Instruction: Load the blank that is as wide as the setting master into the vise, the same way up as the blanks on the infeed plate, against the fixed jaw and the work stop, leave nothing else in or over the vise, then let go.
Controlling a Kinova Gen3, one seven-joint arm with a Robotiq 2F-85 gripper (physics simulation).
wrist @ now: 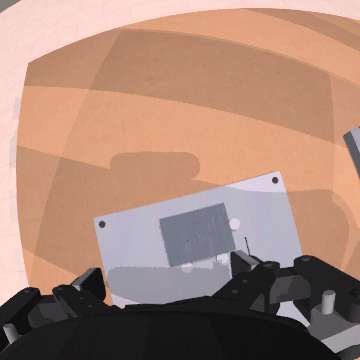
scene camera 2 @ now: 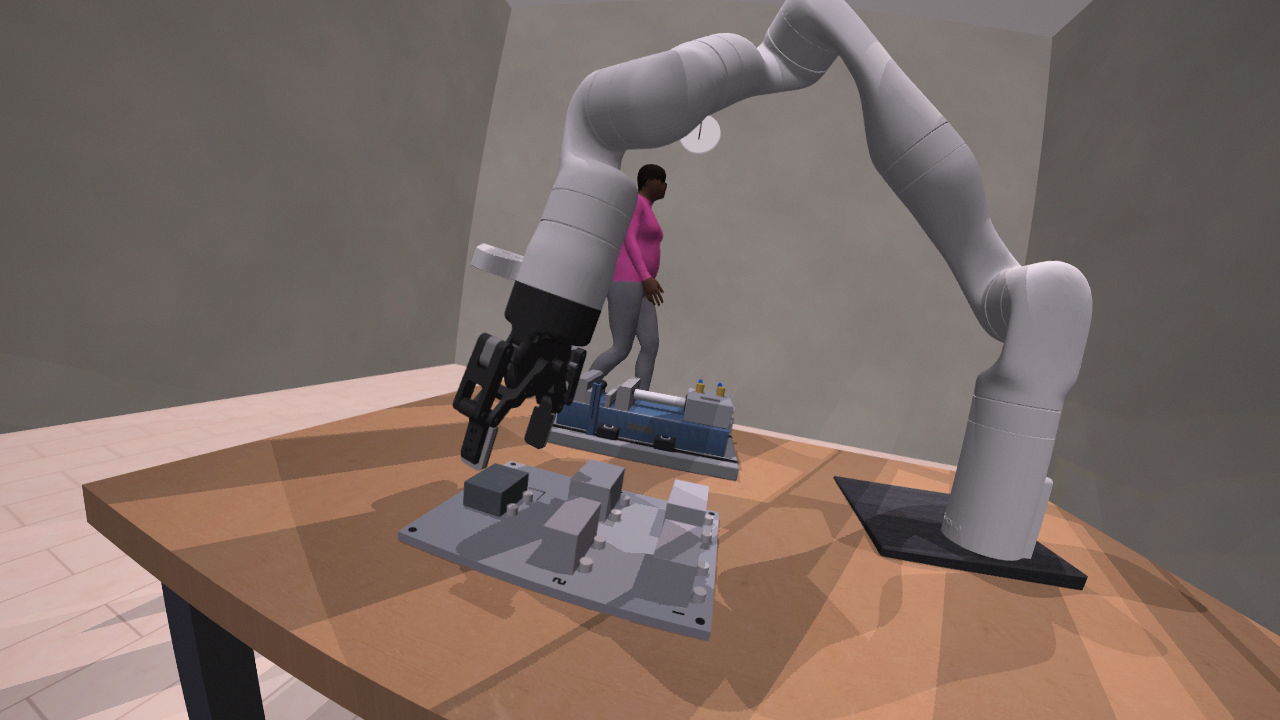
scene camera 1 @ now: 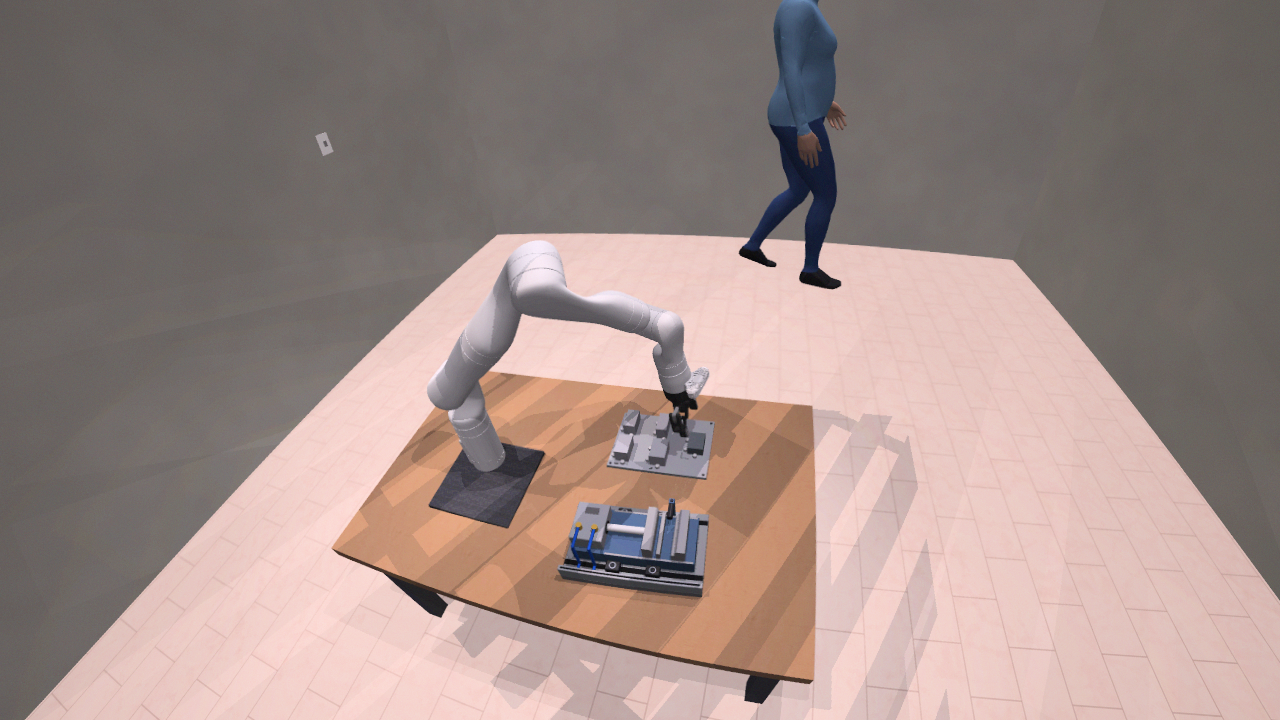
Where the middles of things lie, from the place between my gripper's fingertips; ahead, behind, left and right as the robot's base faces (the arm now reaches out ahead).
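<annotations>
There is the infeed plate (scene camera 2: 508, 547), which sits 30 mm to the right of my hand, 70 mm behind it and, as I see, 60 mm below it.
</annotations>
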